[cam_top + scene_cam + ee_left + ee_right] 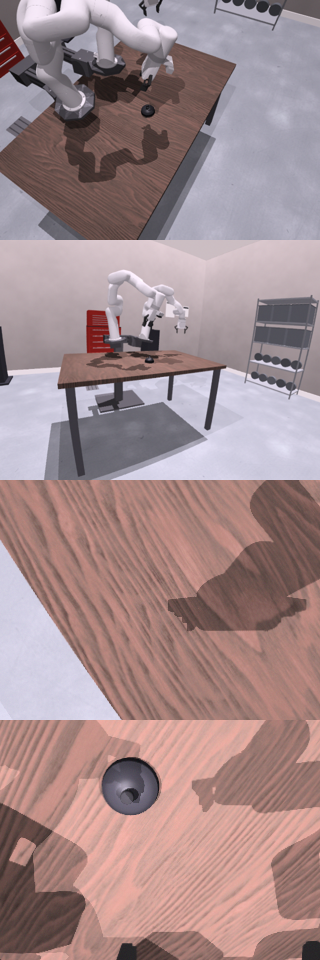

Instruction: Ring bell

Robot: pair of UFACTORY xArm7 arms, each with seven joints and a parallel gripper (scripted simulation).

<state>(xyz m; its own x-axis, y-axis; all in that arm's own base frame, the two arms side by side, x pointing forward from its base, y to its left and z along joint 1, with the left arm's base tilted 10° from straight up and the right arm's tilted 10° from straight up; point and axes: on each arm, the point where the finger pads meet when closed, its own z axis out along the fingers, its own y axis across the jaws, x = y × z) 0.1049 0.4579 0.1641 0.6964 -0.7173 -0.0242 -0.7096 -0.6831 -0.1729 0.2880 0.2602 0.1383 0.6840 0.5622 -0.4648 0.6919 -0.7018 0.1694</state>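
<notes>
The small round button is 24 cm ahead of my left hand, 61 cm to the right of it and 21 cm below it. Round my left hand: black domed bell 24 cm ahead, 61 cm to the right, 23 cm below.
</notes>
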